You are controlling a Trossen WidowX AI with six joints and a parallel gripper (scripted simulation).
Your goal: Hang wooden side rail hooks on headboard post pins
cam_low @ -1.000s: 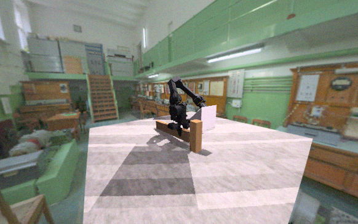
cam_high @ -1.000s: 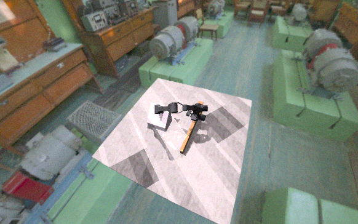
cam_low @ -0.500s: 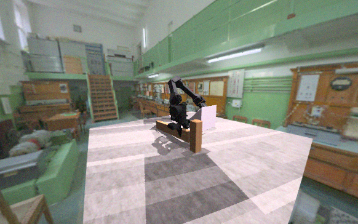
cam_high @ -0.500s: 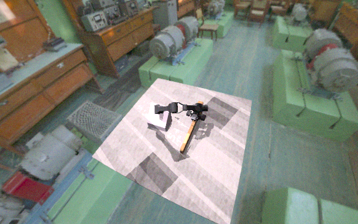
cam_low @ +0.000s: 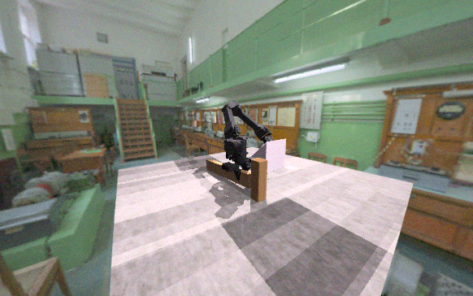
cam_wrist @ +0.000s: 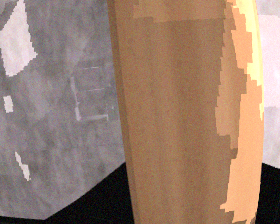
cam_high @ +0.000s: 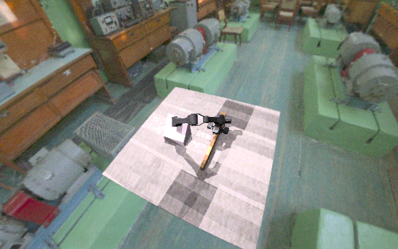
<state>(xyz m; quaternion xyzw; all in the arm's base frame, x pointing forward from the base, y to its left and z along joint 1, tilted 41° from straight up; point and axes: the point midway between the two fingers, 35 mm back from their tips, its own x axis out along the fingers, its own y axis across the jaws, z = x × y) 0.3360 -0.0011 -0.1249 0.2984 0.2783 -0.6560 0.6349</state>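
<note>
Now: gripper tip 12 cm to the right of the wooden headboard post and 4 cm below it.
</note>
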